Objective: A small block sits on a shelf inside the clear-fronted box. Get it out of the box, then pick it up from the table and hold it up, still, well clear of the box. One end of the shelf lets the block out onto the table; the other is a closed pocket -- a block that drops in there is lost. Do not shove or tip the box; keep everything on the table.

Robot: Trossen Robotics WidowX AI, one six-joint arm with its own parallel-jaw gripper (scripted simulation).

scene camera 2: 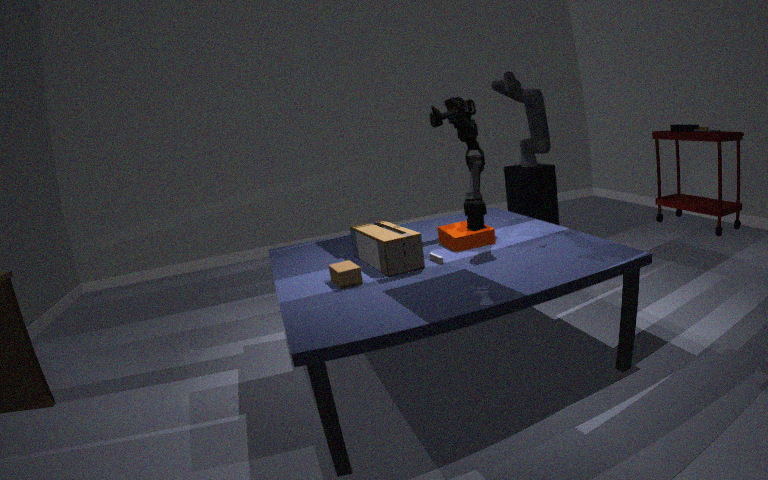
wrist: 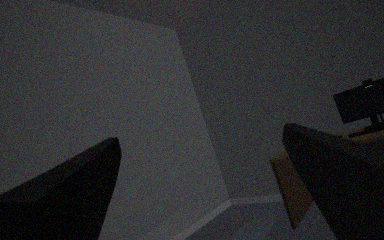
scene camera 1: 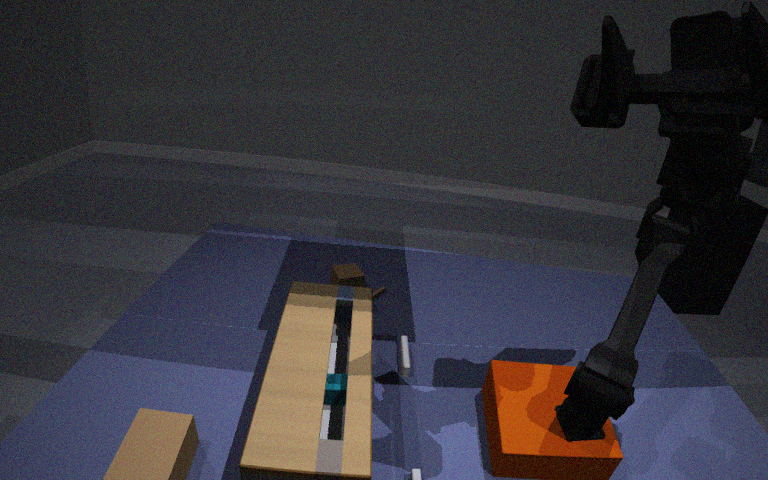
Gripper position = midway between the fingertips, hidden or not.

In view: my gripper (scene camera 2: 441, 102) and a box (scene camera 1: 325, 329).
The box shows as well in scene camera 2 (scene camera 2: 394, 250). My gripper is seen too in the wrist view (wrist: 202, 139). The wrist view misses the box: it is out of frame.
